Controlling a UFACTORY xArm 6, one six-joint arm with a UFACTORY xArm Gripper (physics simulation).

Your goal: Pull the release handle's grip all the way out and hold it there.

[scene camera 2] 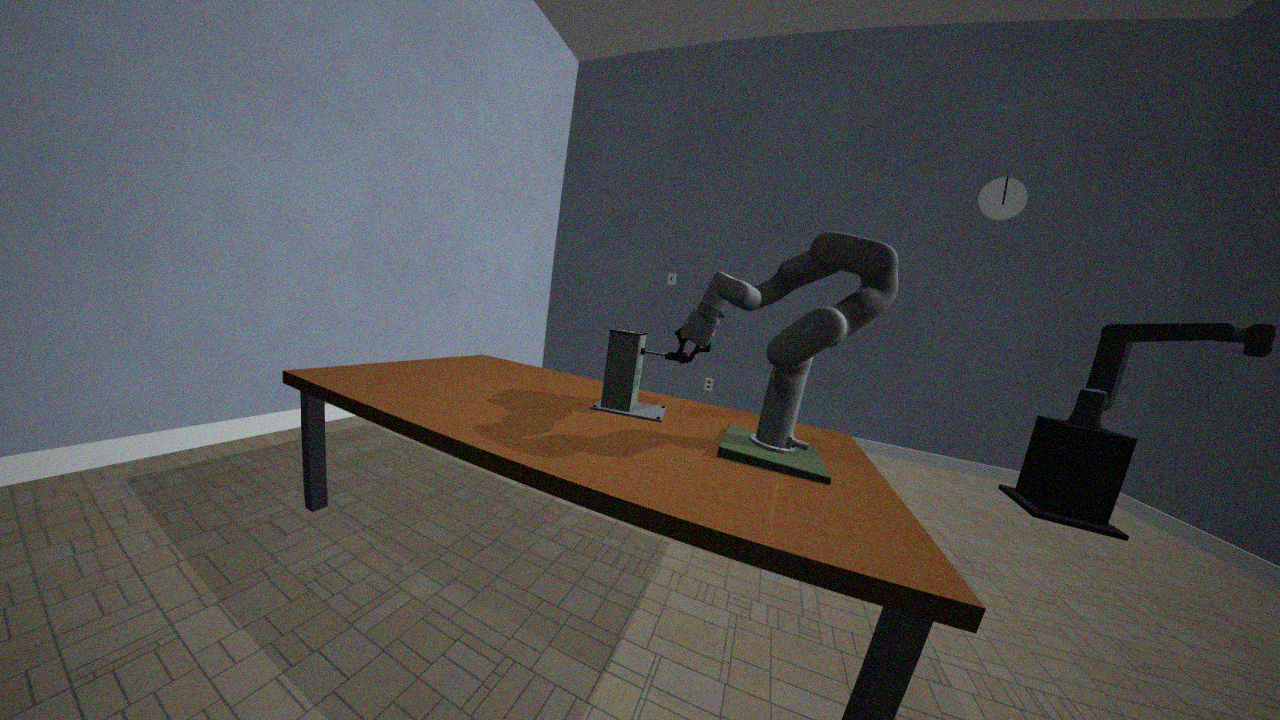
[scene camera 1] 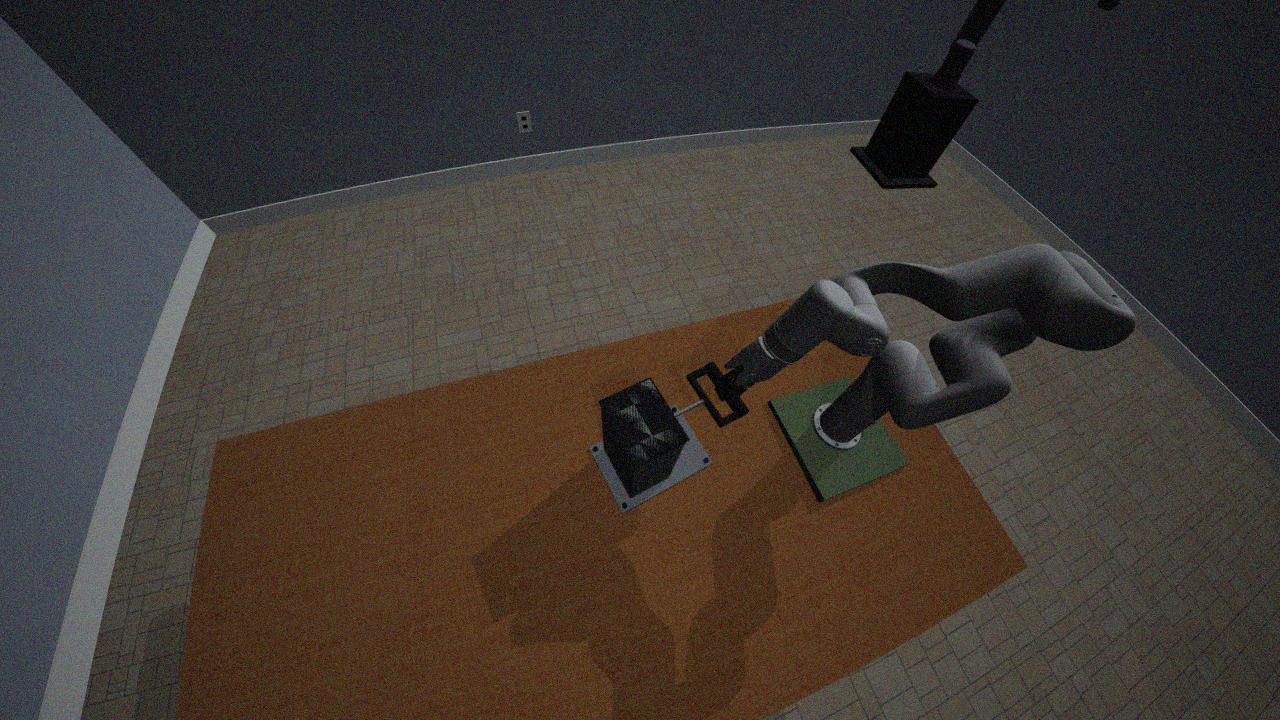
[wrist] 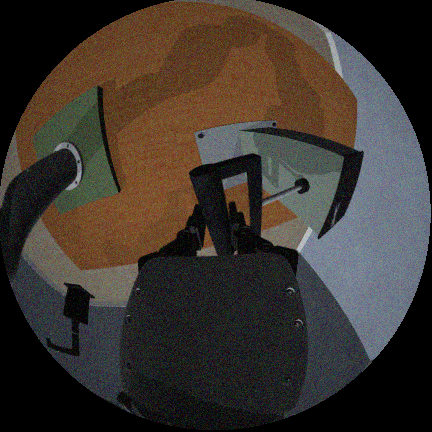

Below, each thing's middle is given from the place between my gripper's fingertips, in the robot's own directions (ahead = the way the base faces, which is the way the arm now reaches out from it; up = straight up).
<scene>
I see the grey bolted plate (wrist: 218,143) 200 mm below my hand, 150 mm ahead of it and 40 mm to the left of it.
</scene>
